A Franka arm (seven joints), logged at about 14 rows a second.
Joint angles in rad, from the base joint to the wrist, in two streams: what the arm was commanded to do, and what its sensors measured. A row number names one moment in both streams.
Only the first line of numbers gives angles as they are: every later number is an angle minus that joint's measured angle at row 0.
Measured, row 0:
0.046 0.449 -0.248 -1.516 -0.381 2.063 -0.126
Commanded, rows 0 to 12:
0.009 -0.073 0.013 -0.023 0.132 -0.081 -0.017
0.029 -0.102 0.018 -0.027 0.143 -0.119 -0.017
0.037 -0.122 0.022 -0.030 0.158 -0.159 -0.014
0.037 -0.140 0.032 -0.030 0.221 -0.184 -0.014
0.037 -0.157 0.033 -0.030 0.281 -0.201 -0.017
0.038 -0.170 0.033 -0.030 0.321 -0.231 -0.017
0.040 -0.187 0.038 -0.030 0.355 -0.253 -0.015
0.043 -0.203 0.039 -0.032 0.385 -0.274 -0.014
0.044 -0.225 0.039 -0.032 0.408 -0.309 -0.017
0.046 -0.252 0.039 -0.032 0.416 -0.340 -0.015
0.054 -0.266 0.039 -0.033 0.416 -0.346 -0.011
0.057 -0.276 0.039 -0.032 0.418 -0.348 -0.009
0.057 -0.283 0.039 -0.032 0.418 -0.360 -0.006
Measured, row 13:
0.043 -0.244 0.045 -0.002 0.396 -0.339 -0.006
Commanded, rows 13 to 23:
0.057 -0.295 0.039 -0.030 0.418 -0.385 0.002
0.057 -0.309 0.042 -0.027 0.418 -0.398 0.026
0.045 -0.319 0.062 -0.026 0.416 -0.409 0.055
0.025 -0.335 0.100 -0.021 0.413 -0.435 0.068
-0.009 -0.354 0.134 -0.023 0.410 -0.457 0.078
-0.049 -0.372 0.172 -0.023 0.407 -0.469 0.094
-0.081 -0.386 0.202 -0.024 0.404 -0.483 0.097
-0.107 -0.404 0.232 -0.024 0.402 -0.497 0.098
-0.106 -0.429 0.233 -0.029 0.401 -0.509 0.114
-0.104 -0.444 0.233 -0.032 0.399 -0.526 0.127
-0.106 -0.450 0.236 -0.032 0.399 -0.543 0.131
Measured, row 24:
-0.084 -0.410 0.209 -0.002 0.397 -0.513 0.102
